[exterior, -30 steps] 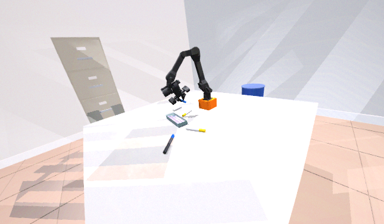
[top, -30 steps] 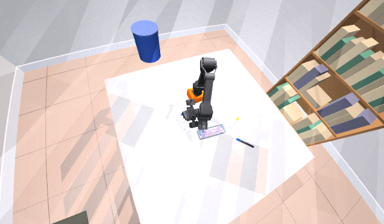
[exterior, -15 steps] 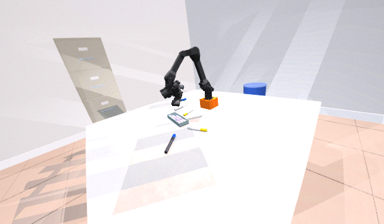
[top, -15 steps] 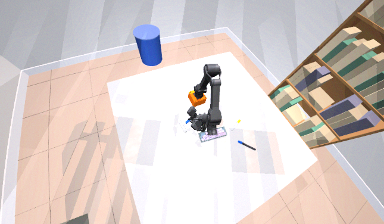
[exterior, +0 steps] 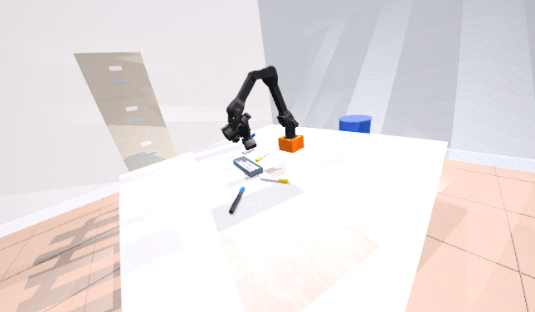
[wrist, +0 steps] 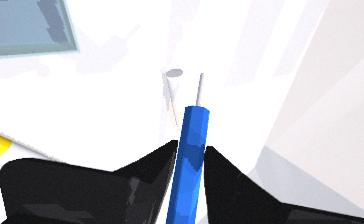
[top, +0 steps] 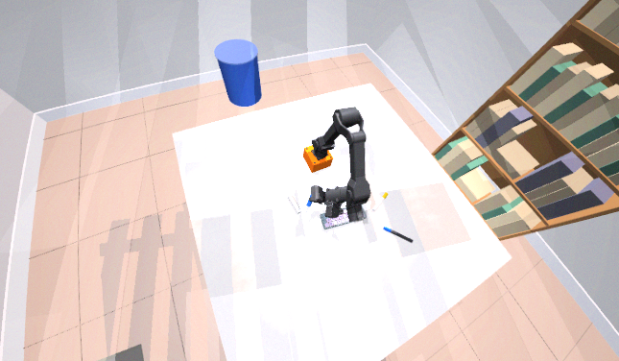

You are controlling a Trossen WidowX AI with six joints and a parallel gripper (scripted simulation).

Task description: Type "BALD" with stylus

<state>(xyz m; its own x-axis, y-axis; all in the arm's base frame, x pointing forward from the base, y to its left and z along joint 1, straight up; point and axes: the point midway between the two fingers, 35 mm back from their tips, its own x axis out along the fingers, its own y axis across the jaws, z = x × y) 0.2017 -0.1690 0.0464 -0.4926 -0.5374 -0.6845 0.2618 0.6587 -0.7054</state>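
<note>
Right now my gripper tip is 1 cm to the left of the blue stylus, 1 cm short of it and 1 cm above it. Round my gripper tip: white stick: 9 cm below, 5 cm to the right, 5 cm behind; grey stylus tip: 3 cm to the right, 2 cm below, 2 cm ahead.
</note>
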